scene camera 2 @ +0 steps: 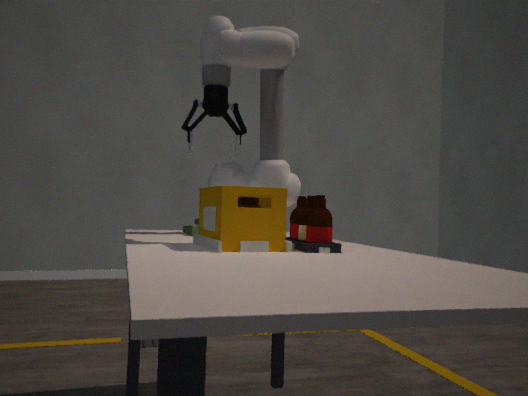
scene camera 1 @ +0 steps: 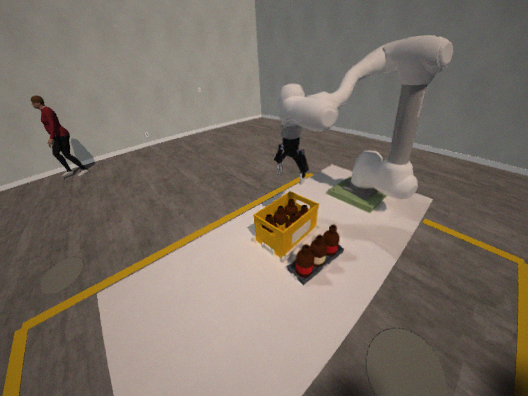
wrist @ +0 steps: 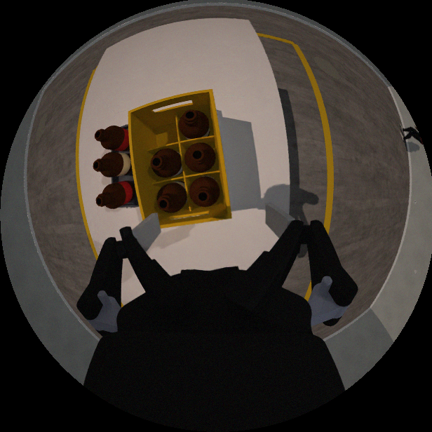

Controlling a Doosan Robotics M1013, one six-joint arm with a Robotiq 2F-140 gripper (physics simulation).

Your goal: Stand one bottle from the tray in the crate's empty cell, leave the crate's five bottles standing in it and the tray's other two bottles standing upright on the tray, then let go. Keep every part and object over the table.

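Where they show: gripper, between the fingertips: (scene camera 2: 214,154) (scene camera 1: 290,178); arm's base, origin of its link: (scene camera 1: 361,190).
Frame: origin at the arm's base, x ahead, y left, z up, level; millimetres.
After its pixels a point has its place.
Note:
My gripper (scene camera 1: 291,175) @[x 567, y -93, z 246 mm] (scene camera 2: 214,146) @[x 567, y -93, z 246 mm] (wrist: 211,217) is open and empty, high above the table at the robot-base side of the crate. The yellow crate (scene camera 1: 269,241) @[x 785, y 13, z 29 mm] (scene camera 2: 254,220) @[x 787, y 7, z 51 mm] (wrist: 224,185) stands upright on the table. In the wrist view, brown bottles stand in five cells, and the empty cell (wrist: 161,140) is at the crate's upper left. Beside the crate, the dark tray (scene camera 1: 304,281) @[x 784, y 253, z -10 mm] (scene camera 2: 320,247) @[x 796, y 191, z -19 mm] holds three upright brown bottles in a row: a red-labelled bottle (scene camera 1: 305,261) @[x 761, y 226, z 74 mm] (wrist: 114,138), a cream-labelled bottle (scene camera 1: 319,251) @[x 678, y 224, z 73 mm] (wrist: 113,164) and another red-labelled bottle (scene camera 1: 331,241) @[x 591, y 216, z 68 mm] (wrist: 115,195).
The white table (scene camera 1: 200,300) @[x 1166, y 59, z -34 mm] (scene camera 2: 320,285) @[x 1338, y 31, z -34 mm] (wrist: 175,55) carries the crate and tray. The arm's base stands on a green plate (scene camera 1: 357,196) @[x 95, y 34, z 5 mm] at the far end. The crate's wall rises around its bottles. A person in red (scene camera 1: 54,127) is on the floor, away from the table.

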